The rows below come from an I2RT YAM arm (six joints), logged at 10 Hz.
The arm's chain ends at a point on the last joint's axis. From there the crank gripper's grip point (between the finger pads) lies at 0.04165 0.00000 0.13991 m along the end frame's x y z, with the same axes.
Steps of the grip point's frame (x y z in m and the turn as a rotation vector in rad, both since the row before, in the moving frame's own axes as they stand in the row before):
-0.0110, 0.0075, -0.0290, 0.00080, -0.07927, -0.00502
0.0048, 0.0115, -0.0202, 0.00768, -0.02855, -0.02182
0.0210, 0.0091, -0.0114, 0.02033, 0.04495, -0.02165
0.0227, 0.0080, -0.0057, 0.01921, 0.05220, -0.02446
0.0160, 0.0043, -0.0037, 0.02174, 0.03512, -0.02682
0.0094, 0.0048, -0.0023, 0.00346, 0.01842, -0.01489
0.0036, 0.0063, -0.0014, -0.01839, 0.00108, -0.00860
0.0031, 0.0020, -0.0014, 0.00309, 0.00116, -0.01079
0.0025, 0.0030, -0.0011, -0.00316, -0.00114, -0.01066
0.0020, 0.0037, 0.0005, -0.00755, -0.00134, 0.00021
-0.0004, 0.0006, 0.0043, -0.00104, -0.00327, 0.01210
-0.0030, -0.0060, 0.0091, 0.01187, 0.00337, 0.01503
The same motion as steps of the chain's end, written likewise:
0.0002, 0.0078, -0.0319, 0.00080, -0.07927, -0.00502
0.0088, 0.0134, -0.0213, 0.00768, -0.02855, -0.02182
0.0148, 0.0129, -0.0093, 0.02033, 0.04495, -0.02165
0.0155, 0.0118, -0.0033, 0.01921, 0.05220, -0.02446
0.0112, 0.0085, -0.0021, 0.02174, 0.03512, -0.02682
0.0068, 0.0059, -0.0015, 0.00346, 0.01842, -0.01489
0.0034, 0.0041, -0.0013, -0.01839, 0.00108, -0.00860
0.0029, 0.0029, -0.0014, 0.00309, 0.00116, -0.01079
0.0027, 0.0030, -0.0011, -0.00316, -0.00114, -0.01066
0.0022, 0.0026, 0.0004, -0.00755, -0.00134, 0.00021
0.0001, 0.0000, 0.0042, -0.00104, -0.00327, 0.01210
-0.0035, -0.0050, 0.0092, 0.01187, 0.00337, 0.01503

